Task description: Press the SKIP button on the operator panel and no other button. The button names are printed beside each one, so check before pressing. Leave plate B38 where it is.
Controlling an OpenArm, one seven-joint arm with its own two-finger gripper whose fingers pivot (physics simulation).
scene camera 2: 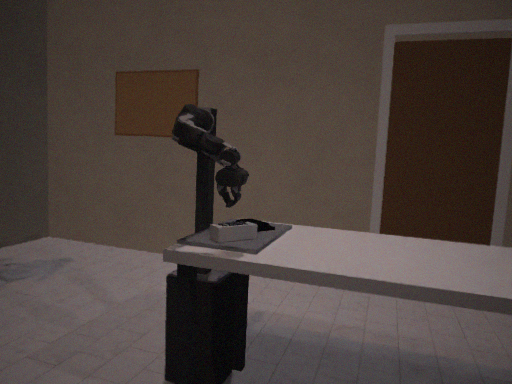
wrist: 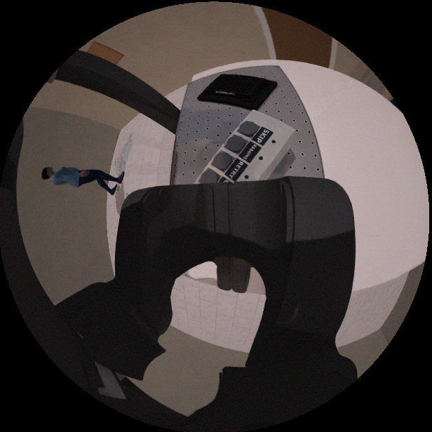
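Note:
The white operator panel [scene camera 2: 234, 233] [wrist: 283, 134] lies on the grey perforated board [scene camera 2: 261, 244] [wrist: 195, 131]. In the wrist view, its round grey buttons run in a slanting row: the SKIP button [wrist: 248, 129] at the upper right end, then the RESUME button [wrist: 236, 143], the RETRY button [wrist: 221, 161] and a fourth button [wrist: 208, 176], whose label is mostly hidden by my gripper. My gripper [scene camera 2: 231, 204] [wrist: 237, 238] is shut and empty, its tips above the panel and apart from it. A black ribbed plate [wrist: 237, 90] lies behind the panel; its small label is unreadable.
The board lies at the end of a long white table [scene camera 2: 380, 260] [wrist: 370, 175]. A dark upright post [scene camera 2: 205, 187] carries the arm. A person in a blue shirt [wrist: 70, 176] shows at the left of the wrist view. A brown door [scene camera 2: 445, 140] is in the wall.

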